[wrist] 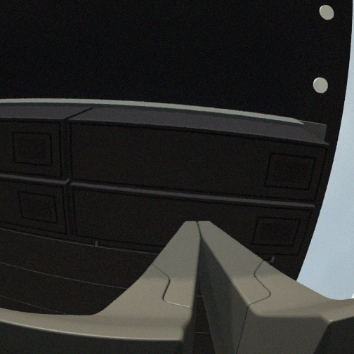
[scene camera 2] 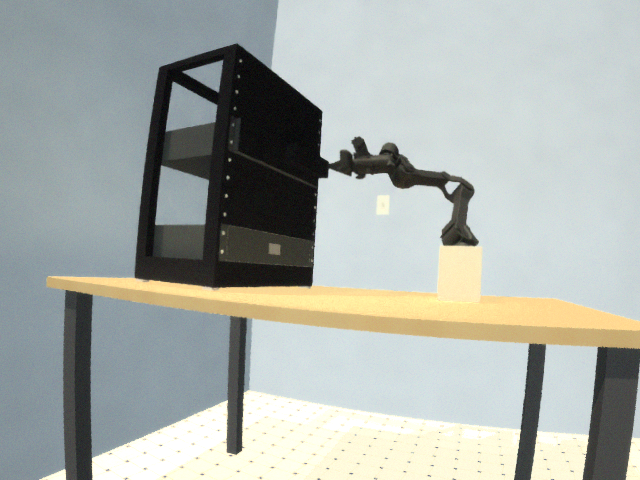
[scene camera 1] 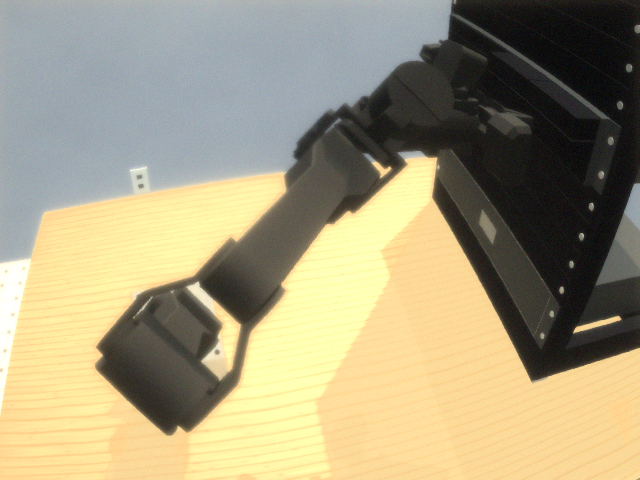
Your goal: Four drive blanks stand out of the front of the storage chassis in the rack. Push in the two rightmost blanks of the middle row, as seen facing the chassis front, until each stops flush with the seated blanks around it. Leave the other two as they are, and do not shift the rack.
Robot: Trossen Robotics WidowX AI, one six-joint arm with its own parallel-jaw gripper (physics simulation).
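Where they show: gripper, fingertip midpoint: (scene camera 2: 327,166) (scene camera 1: 532,121); arm's base, link origin: (scene camera 2: 461,264).
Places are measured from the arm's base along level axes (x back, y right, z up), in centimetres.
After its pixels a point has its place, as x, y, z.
Note:
The black rack (scene camera 1: 577,289) @(-50.7, 13.1, 10.1) (scene camera 2: 219,206) @(-51.4, -37.2, 10.0) (wrist: 336,50) holds the storage chassis (scene camera 1: 599,155) @(-49.6, 10.0, 28.2) (scene camera 2: 188,142) @(-66.9, -33.8, 28.4). In the wrist view, an upper right blank (wrist: 190,160), a lower right blank (wrist: 160,215), an upper left blank (wrist: 32,147) and a lower left blank (wrist: 37,206) show dark faces. The upper ones show top surfaces reaching forward from the chassis edge. How far each stands out is hard to tell. My gripper (scene camera 2: 330,165) @(-42.8, 4.2, 29.4) (wrist: 196,232) is shut and empty, its tips before the lower right blank's lower part. Contact cannot be told. The faces below are mostly hidden.
A grey panel (scene camera 1: 485,227) @(-50.4, -12.7, 1.2) (scene camera 2: 248,246) @(-50.8, -24.8, 1.6) with a light label sits low in the rack. The rack stands on the wooden table (scene camera 1: 289,403) @(-14.0, 7.1, -9.7) (scene camera 2: 372,315) @(-8.5, -52.6, -9.8). The arm's white pedestal (scene camera 2: 459,273) @(-0.1, -4.4, -2.5) stands in front of the rack. A wall socket (scene camera 1: 139,179) (scene camera 2: 382,205) shows behind.

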